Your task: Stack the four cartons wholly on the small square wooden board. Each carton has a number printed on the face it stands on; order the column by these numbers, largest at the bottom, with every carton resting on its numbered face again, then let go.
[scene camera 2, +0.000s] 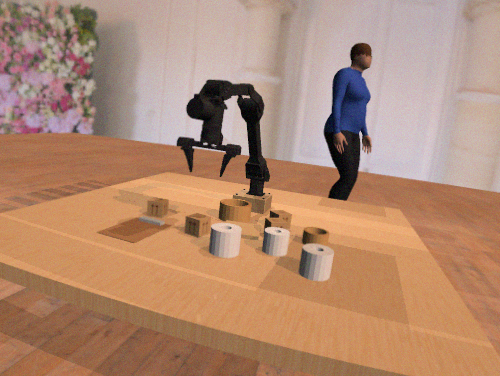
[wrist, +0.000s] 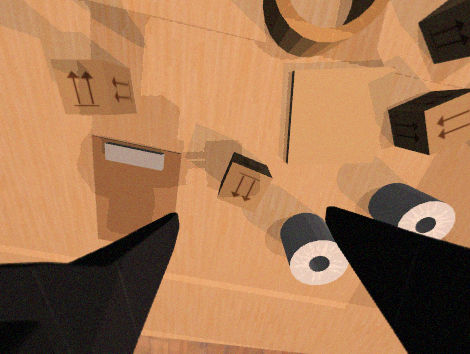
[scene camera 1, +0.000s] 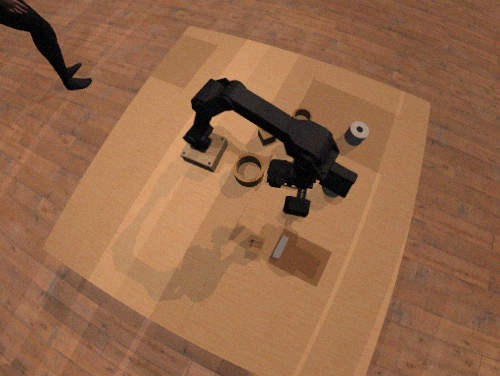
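Seen in the pictures: gripper, fingertip midpoint: (scene camera 2: 205, 174) (wrist: 252, 216) (scene camera 1: 297, 190); arm's base, origin of the base link: (scene camera 2: 255, 193) (scene camera 1: 201, 143).
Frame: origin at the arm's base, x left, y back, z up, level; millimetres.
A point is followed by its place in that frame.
My gripper (scene camera 2: 205, 174) @[z 119, x -67, y -390 mm] (wrist: 252, 216) @[z 119, x -67, y -390 mm] is open, pointing down high above the table. Four brown cartons with arrow marks stand apart. One carton (scene camera 1: 255, 242) @[z -3, x -248, y -335 mm] (scene camera 2: 157, 207) @[z -21, x -241, y -362 mm] (wrist: 95, 87) @[z -3, x -240, y -333 mm] is beyond the clipboard's clip end. A second carton (scene camera 2: 198, 225) @[z -19, x -48, y -458 mm] (wrist: 245, 182) @[z -3, x -63, y -418 mm] lies between clipboard and board, seen between the fingers in the wrist view. A third carton (scene camera 2: 276, 221) @[z -3, x 155, y -328 mm] (wrist: 445, 122) @[z -3, x 143, y -314 mm] and a fourth carton (scene camera 1: 266, 136) @[z -3, x 125, y -215 mm] (scene camera 2: 283, 215) @[z -6, x 160, y -233 mm] (wrist: 447, 32) @[z -31, x 124, y -226 mm] are close together right of the board in the wrist view. The square wooden board (wrist: 330, 115) @[z -45, x 36, y -324 mm] bears no carton. The numbered faces are hidden.
A brown clipboard (scene camera 1: 300, 260) @[z -55, x -240, y -502 mm] (scene camera 2: 131, 231) @[z -55, x -226, y -528 mm] (wrist: 107, 195) @[z -55, x -276, y -495 mm] lies flat. A large wooden ring (scene camera 2: 235, 212) @[z -19, x 0, y -259 mm] (wrist: 285, 37) @[z -24, x -46, y -255 mm] stands near the arm's base, and a smaller ring (scene camera 2: 316, 237) @[z -24, x 284, y -348 mm] farther off. White rolls (scene camera 2: 225, 241) @[z -12, x 70, y -555 mm] (scene camera 2: 275, 242) @[z -18, x 184, y -474 mm] (scene camera 2: 316, 262) @[z -11, x 302, y -574 mm] stand near the cartons.
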